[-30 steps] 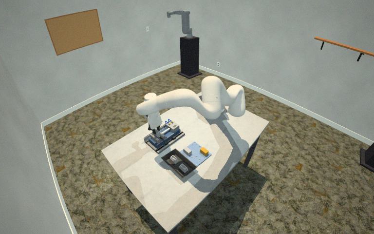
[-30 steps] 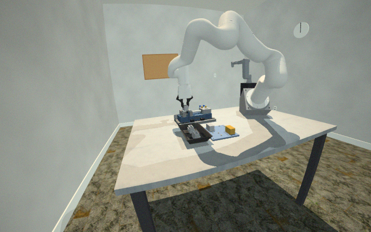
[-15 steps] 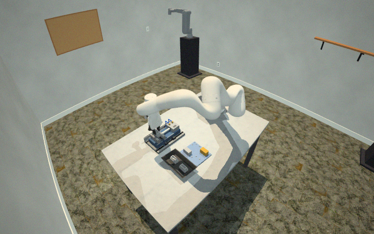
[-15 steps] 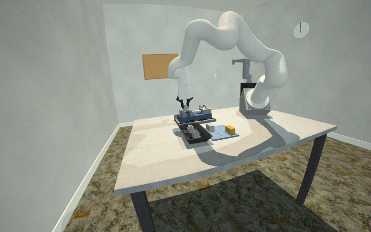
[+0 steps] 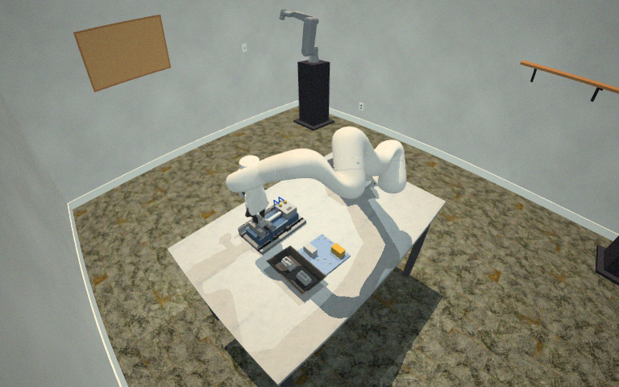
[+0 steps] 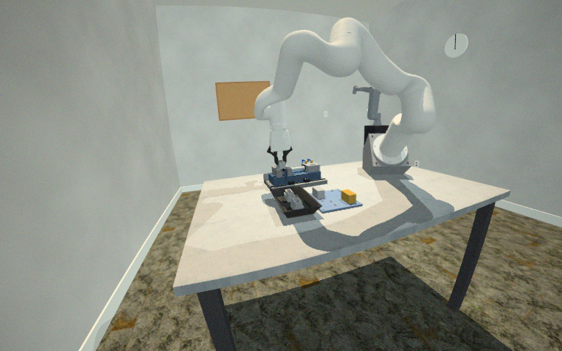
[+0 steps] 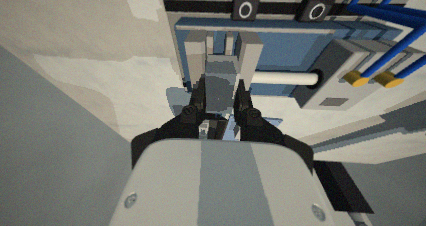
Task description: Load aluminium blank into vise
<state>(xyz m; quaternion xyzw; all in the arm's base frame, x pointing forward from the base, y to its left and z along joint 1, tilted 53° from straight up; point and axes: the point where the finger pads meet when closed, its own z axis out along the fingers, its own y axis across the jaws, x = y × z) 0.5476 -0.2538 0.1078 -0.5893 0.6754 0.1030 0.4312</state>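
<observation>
The blue vise is 90 mm below my hand and 70 mm behind it. Also, from my hand: brass blank (340 mm to the left, 190 mm behind, 110 mm below).
</observation>
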